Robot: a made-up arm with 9 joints. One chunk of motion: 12 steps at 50 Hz.
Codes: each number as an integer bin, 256 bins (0 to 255) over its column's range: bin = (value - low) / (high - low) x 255, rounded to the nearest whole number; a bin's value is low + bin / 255 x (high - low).
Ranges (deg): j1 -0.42..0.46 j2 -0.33..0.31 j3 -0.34..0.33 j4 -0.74..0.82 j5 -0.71..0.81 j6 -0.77..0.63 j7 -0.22..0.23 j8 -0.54..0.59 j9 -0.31..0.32
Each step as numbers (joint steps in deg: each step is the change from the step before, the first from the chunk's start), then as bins.
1 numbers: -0.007 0.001 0.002 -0.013 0.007 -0.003 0.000 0.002 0.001
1 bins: 120 132 130 119 120 140 125 122 126
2 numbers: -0.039 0.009 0.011 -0.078 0.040 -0.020 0.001 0.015 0.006
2 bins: 110 135 134 108 126 137 125 125 128
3 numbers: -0.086 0.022 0.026 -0.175 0.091 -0.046 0.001 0.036 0.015
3 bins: 97 140 139 92 134 132 125 130 132
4 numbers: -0.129 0.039 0.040 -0.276 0.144 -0.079 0.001 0.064 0.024
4 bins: 84 147 145 76 143 126 125 136 135
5 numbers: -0.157 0.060 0.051 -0.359 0.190 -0.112 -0.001 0.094 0.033
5 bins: 76 155 149 62 151 120 124 143 139
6 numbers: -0.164 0.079 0.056 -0.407 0.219 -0.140 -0.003 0.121 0.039
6 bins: 74 163 151 54 156 115 123 149 141
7 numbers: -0.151 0.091 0.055 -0.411 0.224 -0.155 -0.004 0.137 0.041
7 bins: 78 168 150 54 157 112 122 153 142
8 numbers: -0.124 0.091 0.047 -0.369 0.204 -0.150 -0.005 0.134 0.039
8 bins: 86 168 147 61 153 113 122 152 141
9 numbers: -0.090 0.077 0.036 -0.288 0.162 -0.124 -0.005 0.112 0.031
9 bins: 96 162 143 74 146 118 122 147 138
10 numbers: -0.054 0.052 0.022 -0.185 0.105 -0.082 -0.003 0.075 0.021
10 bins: 106 152 138 91 137 125 123 139 134
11 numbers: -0.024 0.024 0.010 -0.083 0.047 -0.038 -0.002 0.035 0.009
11 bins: 115 141 133 107 127 133 124 130 129
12 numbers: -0.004 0.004 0.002 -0.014 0.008 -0.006 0.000 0.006 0.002
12 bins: 121 133 130 119 120 139 125 123 126
